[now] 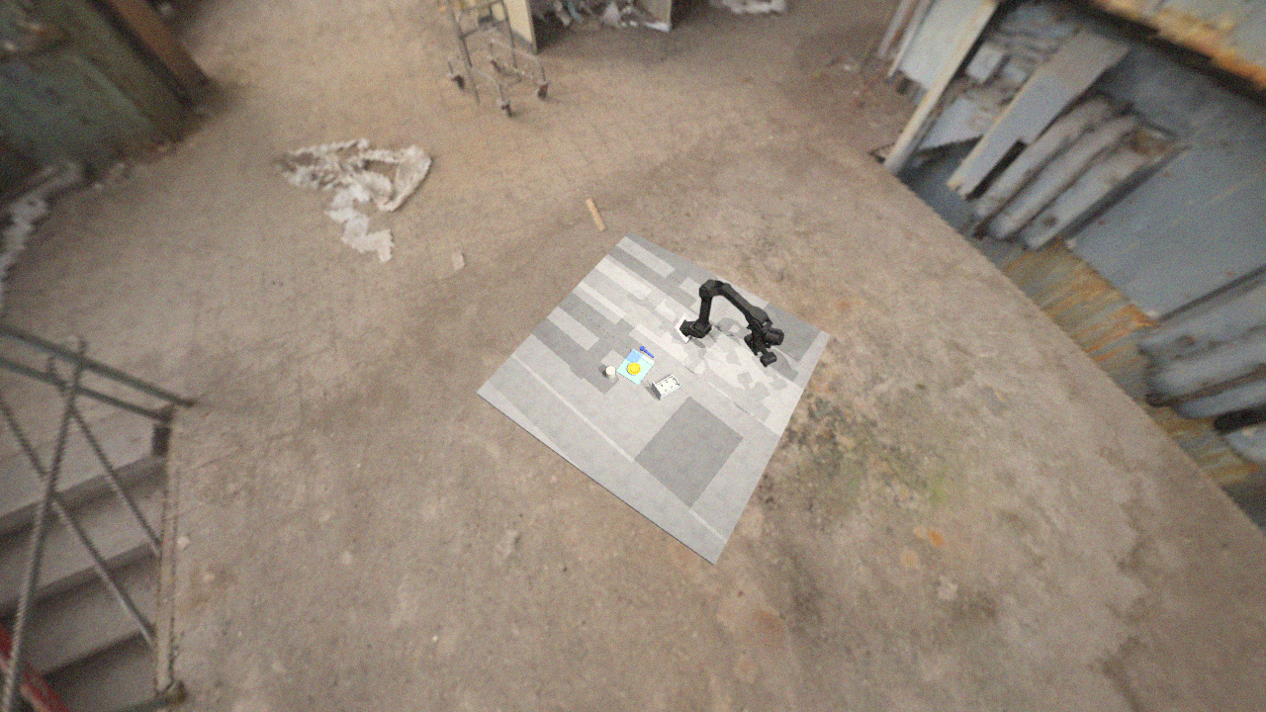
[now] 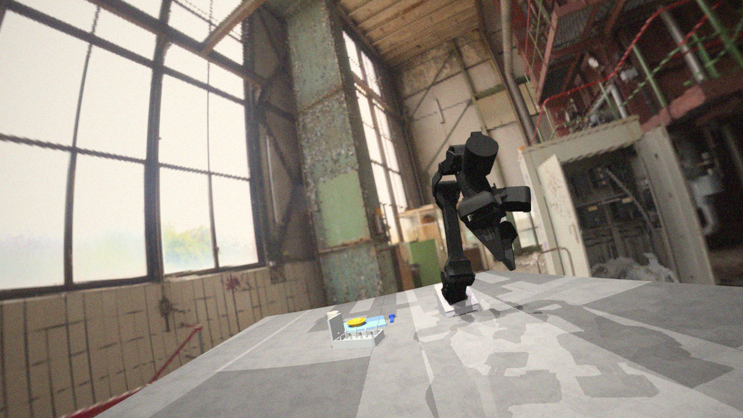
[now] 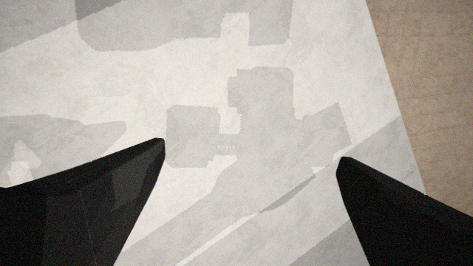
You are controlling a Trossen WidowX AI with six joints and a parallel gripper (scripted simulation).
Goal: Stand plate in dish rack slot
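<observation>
The yellow plate is 51 cm to the right of my gripper tip, 27 cm ahead of it and 15 cm below it. Round my gripper tip: white cylinder: 60 cm to the right, 34 cm ahead, 14 cm below; then dish rack: 33 cm to the right, 27 cm ahead, 14 cm below; then blue object: 51 cm to the right, 16 cm below, 14 cm ahead.
</observation>
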